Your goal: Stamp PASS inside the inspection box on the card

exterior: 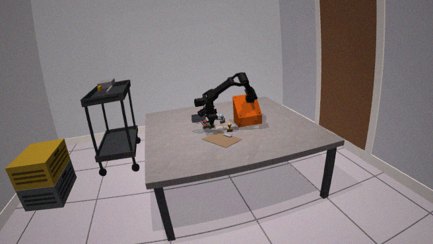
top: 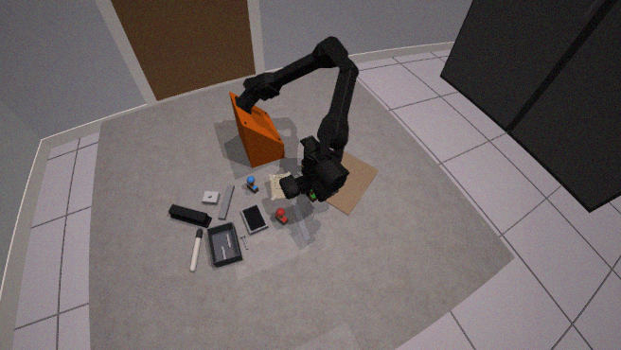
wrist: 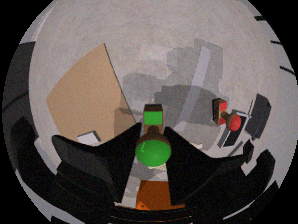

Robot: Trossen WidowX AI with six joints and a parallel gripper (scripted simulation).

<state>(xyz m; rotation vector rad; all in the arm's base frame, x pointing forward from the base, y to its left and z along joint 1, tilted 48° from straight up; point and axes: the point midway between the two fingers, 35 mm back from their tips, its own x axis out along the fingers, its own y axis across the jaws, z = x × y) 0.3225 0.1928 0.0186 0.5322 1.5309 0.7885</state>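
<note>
Now: the dark ink pad 19 cm to the right of my gripper tip, 5 cm below it and 1 cm ahead of it. From my gripper tip the other things lie so: cream inspection card (9 cm behind, 8 cm to the right, 6 cm below); then green-knobbed stamp (right at my gripper tip); then red-knobbed stamp (11 cm to the right, 4 cm below, 3 cm ahead).
</note>
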